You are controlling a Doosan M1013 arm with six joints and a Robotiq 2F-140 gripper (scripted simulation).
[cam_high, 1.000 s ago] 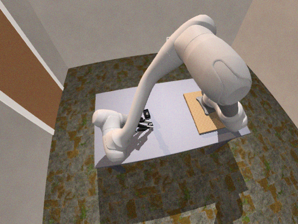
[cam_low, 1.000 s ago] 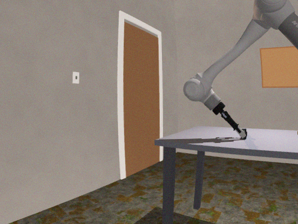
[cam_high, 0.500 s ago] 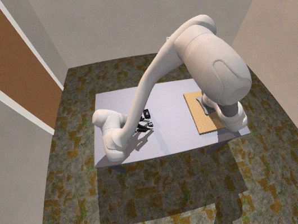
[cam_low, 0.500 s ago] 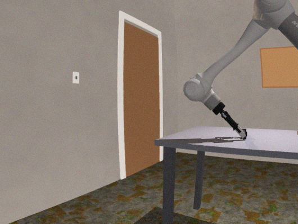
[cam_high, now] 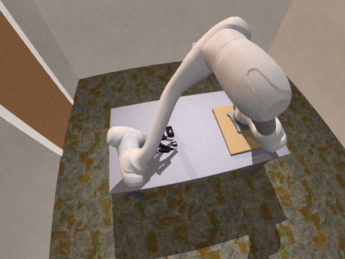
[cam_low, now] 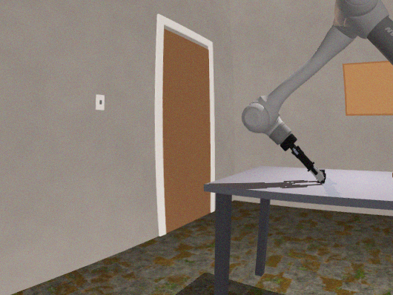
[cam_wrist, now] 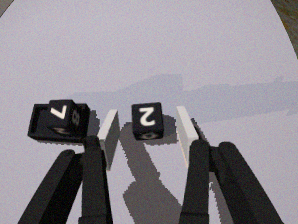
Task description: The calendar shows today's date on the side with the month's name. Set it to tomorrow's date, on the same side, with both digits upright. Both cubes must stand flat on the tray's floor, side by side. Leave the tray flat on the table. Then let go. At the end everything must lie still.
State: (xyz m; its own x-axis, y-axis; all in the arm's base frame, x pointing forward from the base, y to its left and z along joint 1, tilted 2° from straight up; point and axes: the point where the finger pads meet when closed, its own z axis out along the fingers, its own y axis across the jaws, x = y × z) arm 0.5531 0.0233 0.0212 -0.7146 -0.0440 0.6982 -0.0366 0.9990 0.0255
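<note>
My hand is 20 mm past the dark cube and 20 mm above it.
</note>
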